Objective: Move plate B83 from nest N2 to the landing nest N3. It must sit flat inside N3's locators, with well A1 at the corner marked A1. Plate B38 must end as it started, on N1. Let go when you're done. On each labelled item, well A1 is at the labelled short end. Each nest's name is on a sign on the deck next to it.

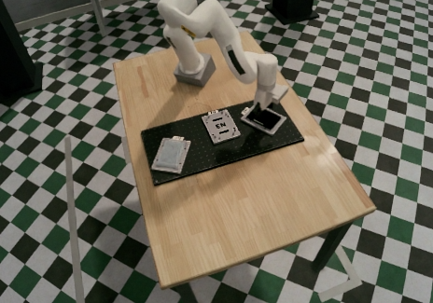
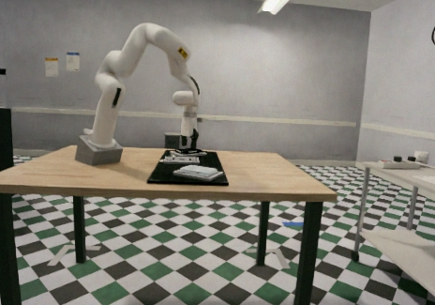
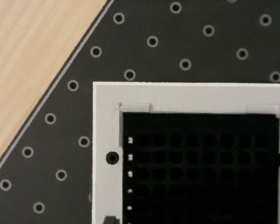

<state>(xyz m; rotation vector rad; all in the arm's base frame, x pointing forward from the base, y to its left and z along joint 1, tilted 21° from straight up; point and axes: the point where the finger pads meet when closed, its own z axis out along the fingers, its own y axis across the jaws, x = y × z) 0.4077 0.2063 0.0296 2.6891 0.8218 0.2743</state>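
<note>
Now: hand 3 cm above the dark plate. The rest, counted from my hand: pale grey plate (4 cm ahead, 43 cm to the right, 3 cm below).
</note>
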